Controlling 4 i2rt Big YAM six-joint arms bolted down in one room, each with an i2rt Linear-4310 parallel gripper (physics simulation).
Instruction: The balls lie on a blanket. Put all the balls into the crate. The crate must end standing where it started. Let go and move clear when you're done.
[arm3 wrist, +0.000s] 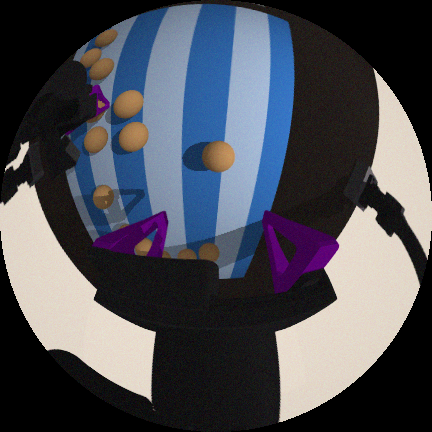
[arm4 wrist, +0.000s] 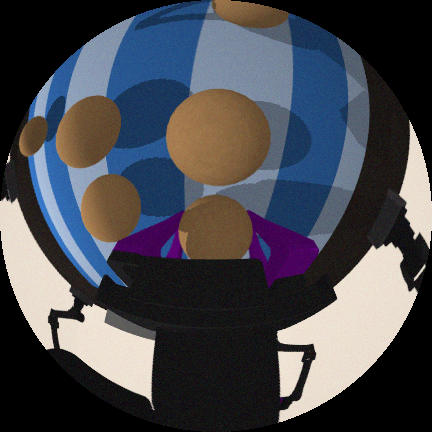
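Orange-brown balls (arm3 wrist: 218, 156) (arm4 wrist: 218, 137) lie on the blue-and-white striped blanket (arm3 wrist: 167, 75) (arm4 wrist: 240, 55). In the arm3 wrist view more balls lie at left and low between the fingers. My arm3 gripper (arm3 wrist: 215, 214) is open above the blanket, empty. My arm4 gripper (arm4 wrist: 217, 214) is shut on a ball (arm4 wrist: 215, 235); its height over the blanket is unclear. Other balls (arm4 wrist: 89, 131) (arm4 wrist: 111, 207) lie left of it, and one ball (arm4 wrist: 252, 11) is cut off at the top. The crate is not clearly seen. The arm1 and arm2 grippers cannot be made out.
The dark table (arm3 wrist: 330, 100) (arm4 wrist: 390, 130) borders the blanket. A black arm with purple fingers (arm3 wrist: 101, 104) reaches over the blanket at left. Another arm (arm3 wrist: 390, 210) stands at the right edge. A thin arm (arm4 wrist: 307, 357) shows low right, and a grey strip (arm4 wrist: 127, 324) low left.
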